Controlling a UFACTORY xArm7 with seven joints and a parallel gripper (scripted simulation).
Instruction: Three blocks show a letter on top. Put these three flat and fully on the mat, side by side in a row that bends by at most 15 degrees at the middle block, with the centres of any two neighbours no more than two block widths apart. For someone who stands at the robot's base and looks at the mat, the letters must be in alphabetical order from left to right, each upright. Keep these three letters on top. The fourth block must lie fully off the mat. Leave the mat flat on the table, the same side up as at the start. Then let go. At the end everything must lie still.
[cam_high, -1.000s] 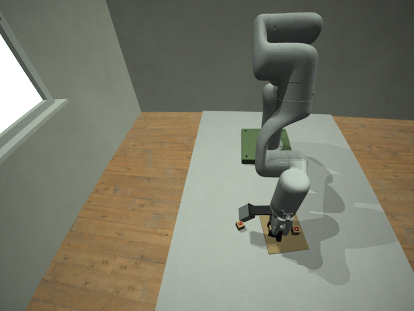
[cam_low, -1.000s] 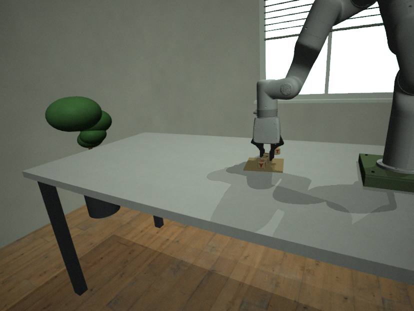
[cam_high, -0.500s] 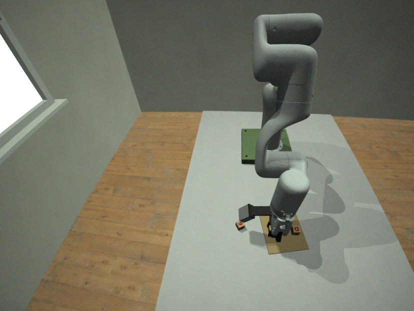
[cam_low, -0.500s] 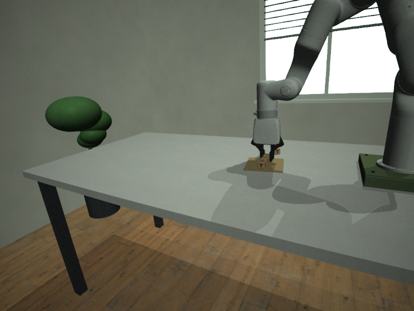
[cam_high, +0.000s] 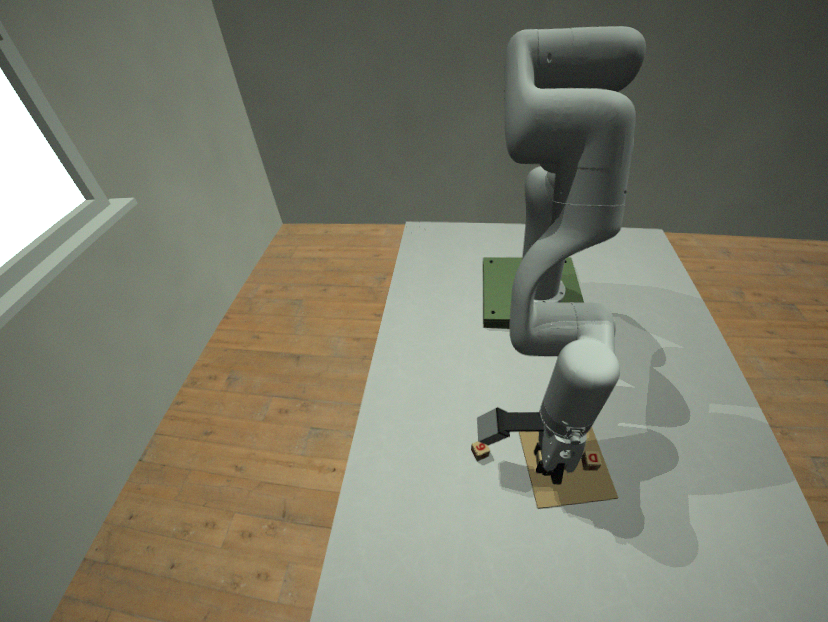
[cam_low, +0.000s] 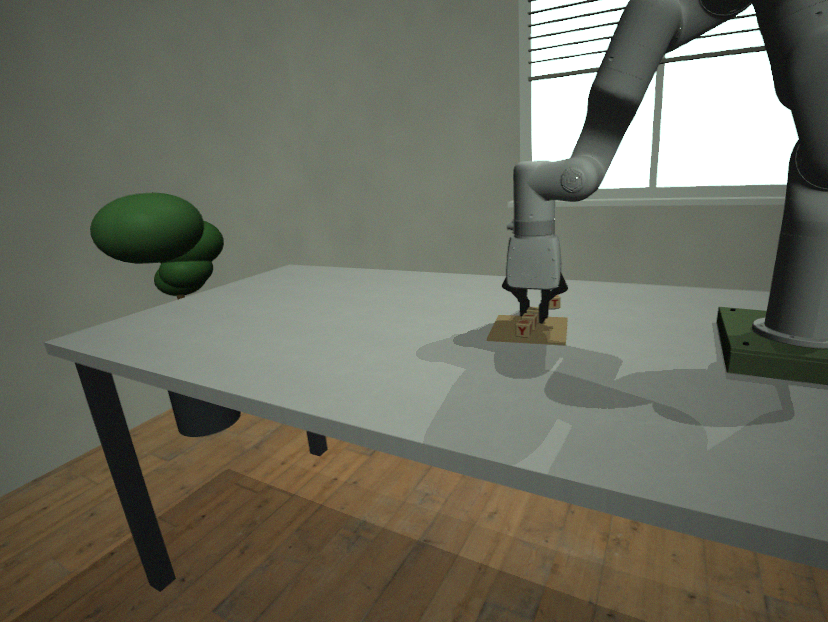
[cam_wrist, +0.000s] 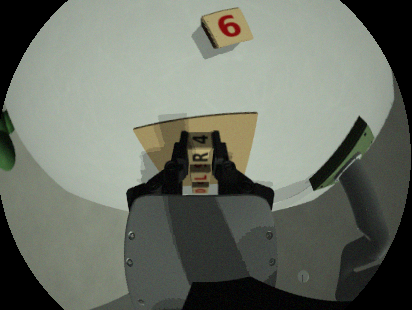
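Right now my hand is 40 mm to the right of the tan mat and 20 mm above it.
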